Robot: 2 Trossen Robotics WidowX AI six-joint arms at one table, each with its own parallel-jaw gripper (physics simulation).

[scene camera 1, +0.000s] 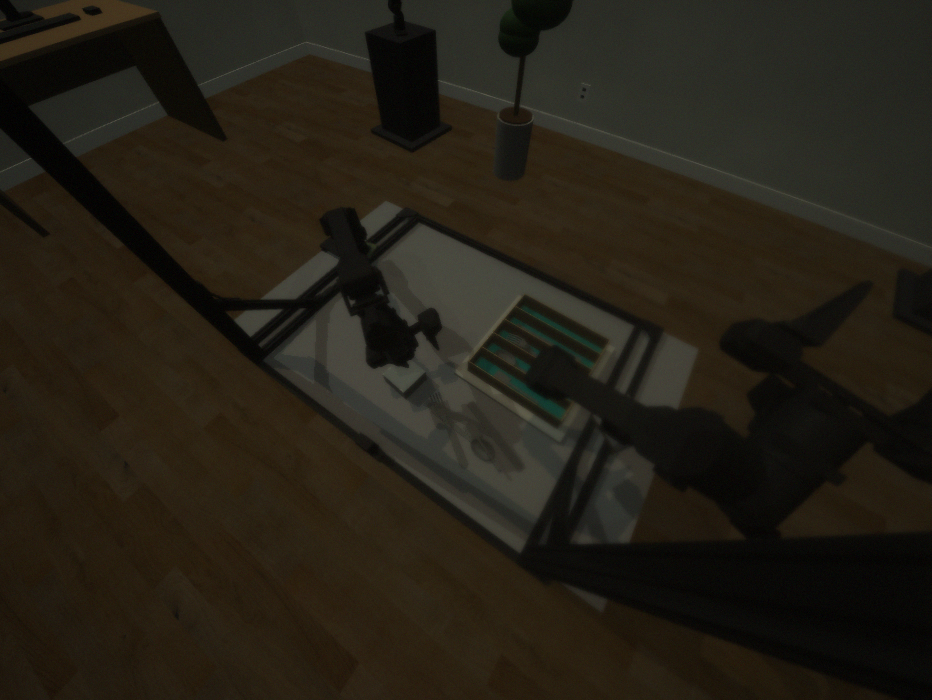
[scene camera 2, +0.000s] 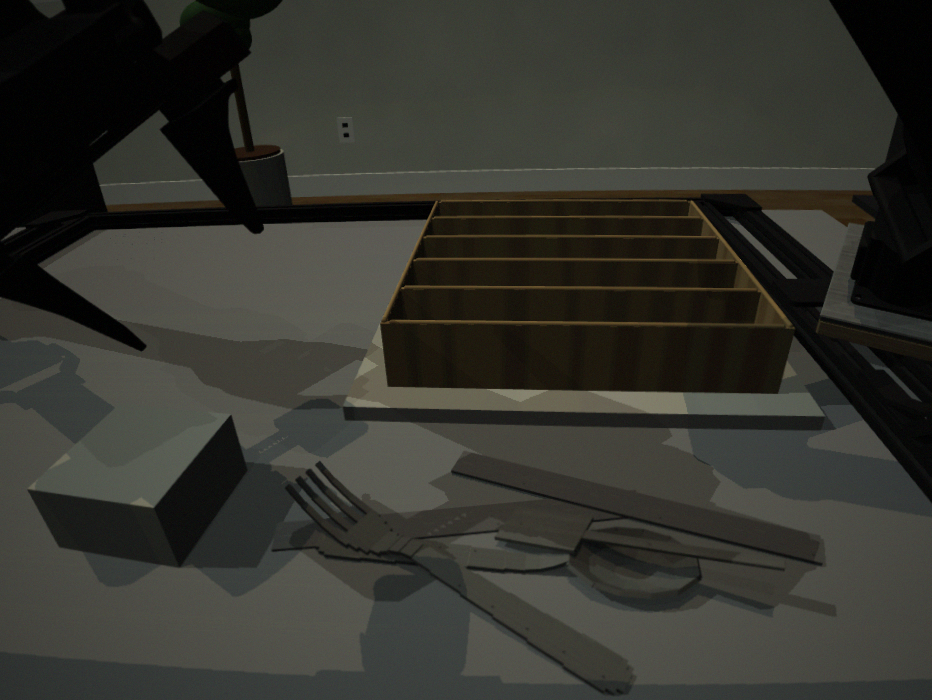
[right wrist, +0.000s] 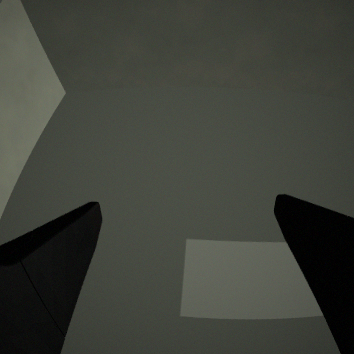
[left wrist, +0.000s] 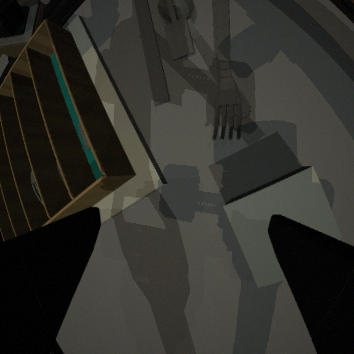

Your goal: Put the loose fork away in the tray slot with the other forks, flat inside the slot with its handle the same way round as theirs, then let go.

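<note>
The loose fork (scene camera 1: 455,446) (scene camera 2: 527,617) (left wrist: 221,37) lies on the table in front of the tray, its neck crossing a thin flat piece of cutlery. In scene camera 2 its tines point left and its handle runs to the lower right. The slotted wooden tray (scene camera 2: 587,357) (left wrist: 107,130) has a teal floor. A pale curved piece shows deep in one slot in the left wrist view; I cannot tell which slot holds the forks. My left gripper (scene camera 2: 199,287) (left wrist: 186,220) is open and empty, above the table left of the tray. My right gripper (right wrist: 189,207) is open and empty, facing a plain wall.
A pale block (scene camera 1: 404,376) (scene camera 2: 135,482) (left wrist: 280,230) stands beside the fork's tines, below my left gripper. A round-bowled spoon (scene camera 1: 482,449) (scene camera 2: 640,568) and a long flat bar (scene camera 2: 640,504) lie between fork and tray. The right arm reaches over part of the tray in scene camera 1.
</note>
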